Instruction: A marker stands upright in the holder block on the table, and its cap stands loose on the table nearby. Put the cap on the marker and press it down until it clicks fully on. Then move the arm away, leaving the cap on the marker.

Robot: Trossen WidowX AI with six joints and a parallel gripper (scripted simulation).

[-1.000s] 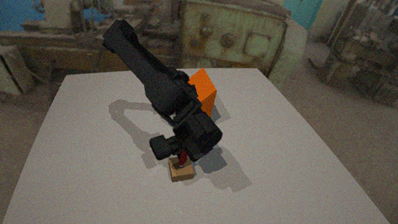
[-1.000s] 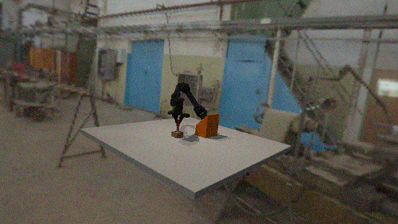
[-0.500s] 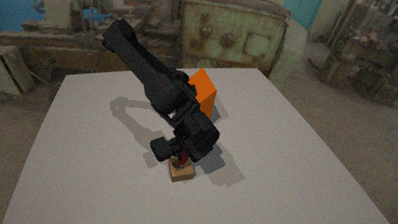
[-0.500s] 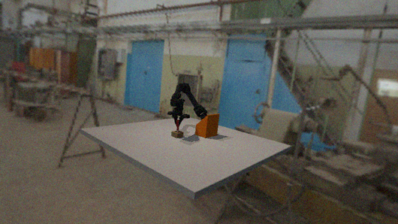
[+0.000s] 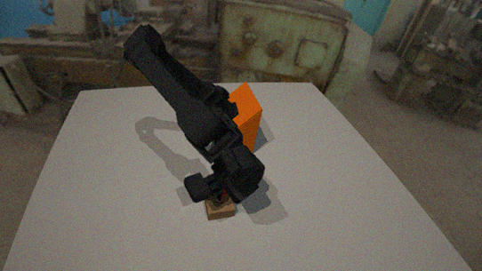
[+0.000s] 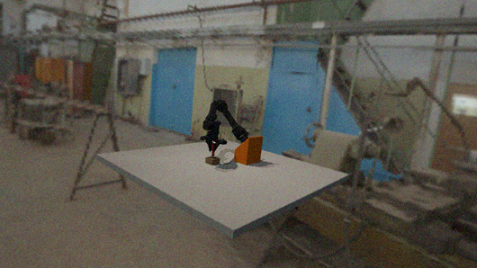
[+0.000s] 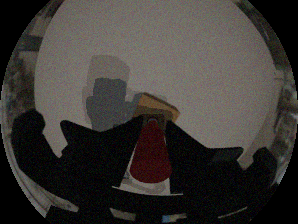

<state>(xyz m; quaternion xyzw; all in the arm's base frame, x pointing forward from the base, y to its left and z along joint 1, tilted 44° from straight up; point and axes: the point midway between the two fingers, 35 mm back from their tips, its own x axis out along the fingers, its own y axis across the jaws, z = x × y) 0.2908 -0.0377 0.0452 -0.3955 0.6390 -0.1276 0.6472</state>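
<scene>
Now: the red cap 30 mm above my gripper tip and 10 mm behind it. From my gripper tip the other things lie so: brown holder block 70 mm below, 20 mm behind, 10 mm to the right.
</scene>
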